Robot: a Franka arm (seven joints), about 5 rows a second.
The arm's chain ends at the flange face. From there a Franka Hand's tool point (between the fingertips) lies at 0.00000 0.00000 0.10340 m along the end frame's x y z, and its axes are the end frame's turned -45 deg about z.
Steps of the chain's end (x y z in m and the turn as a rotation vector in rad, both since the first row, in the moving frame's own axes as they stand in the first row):
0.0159, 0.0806, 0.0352, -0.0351, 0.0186, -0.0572
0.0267, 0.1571, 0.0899, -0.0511, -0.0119, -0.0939
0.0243, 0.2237, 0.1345, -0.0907, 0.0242, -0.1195
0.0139, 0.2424, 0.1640, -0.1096, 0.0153, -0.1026
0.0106, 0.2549, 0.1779, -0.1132, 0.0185, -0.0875
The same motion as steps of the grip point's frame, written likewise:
-0.0468, 0.0722, 0.0351, -0.0380, -0.0117, -0.0572
-0.0967, 0.1330, 0.0898, -0.0277, -0.0445, -0.0939
-0.1453, 0.1840, 0.1340, -0.0812, -0.0470, -0.1195
-0.1680, 0.1907, 0.1634, -0.0883, -0.0667, -0.1026
-0.1792, 0.1976, 0.1772, -0.0931, -0.0670, -0.0875

